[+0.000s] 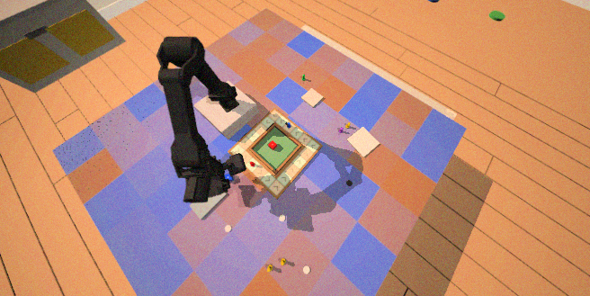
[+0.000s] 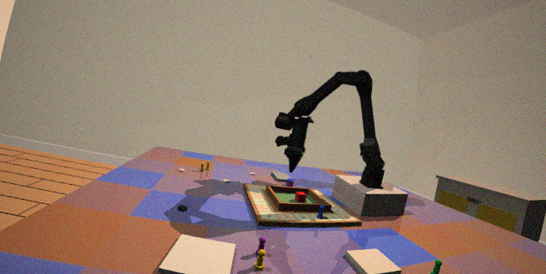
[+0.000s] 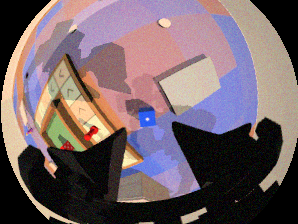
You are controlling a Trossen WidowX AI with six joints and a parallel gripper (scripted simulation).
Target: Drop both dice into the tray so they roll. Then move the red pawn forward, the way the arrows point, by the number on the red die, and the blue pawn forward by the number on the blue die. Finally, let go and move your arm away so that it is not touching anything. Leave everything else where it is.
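My gripper tip is now 20 mm short of the red pawn, 100 mm to the right of it and 30 mm above it. Round my gripper tip: black disc (330 mm ahead, 350 mm to the left, 60 mm below); then blue pawn (20 mm behind, 330 mm to the left, 30 mm below); then purple pawn (150 mm ahead, 490 mm to the left, 40 mm below).
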